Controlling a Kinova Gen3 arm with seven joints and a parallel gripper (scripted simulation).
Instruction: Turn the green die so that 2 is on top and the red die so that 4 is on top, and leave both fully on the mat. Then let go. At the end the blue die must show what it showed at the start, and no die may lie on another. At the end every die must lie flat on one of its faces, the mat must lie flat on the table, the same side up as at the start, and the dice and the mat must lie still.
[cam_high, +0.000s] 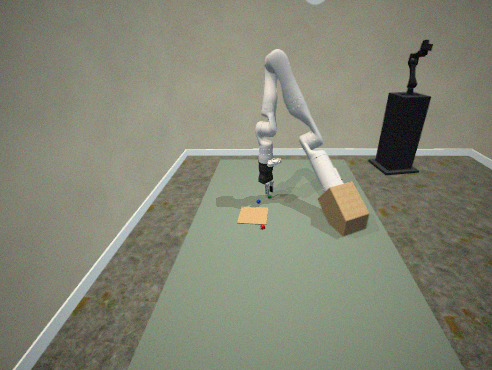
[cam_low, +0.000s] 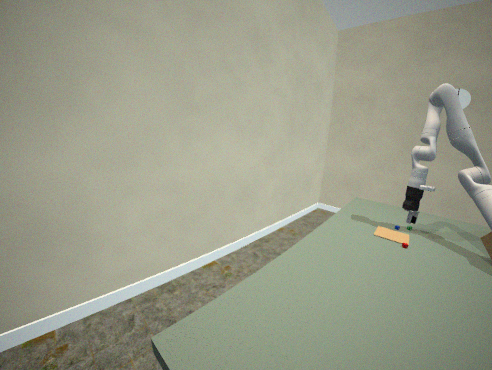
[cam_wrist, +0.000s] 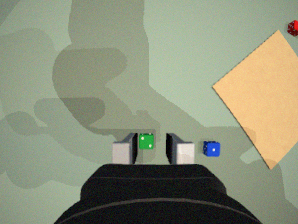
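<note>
Right now my hand is 50 mm above the green die. From my hand the other things lie so: red die 260 mm to the left, 70 mm ahead, 50 mm below; tan mat 150 mm to the left, 100 mm ahead, 50 mm below; blue die 60 mm ahead, 50 mm below, 40 mm to the left.
</note>
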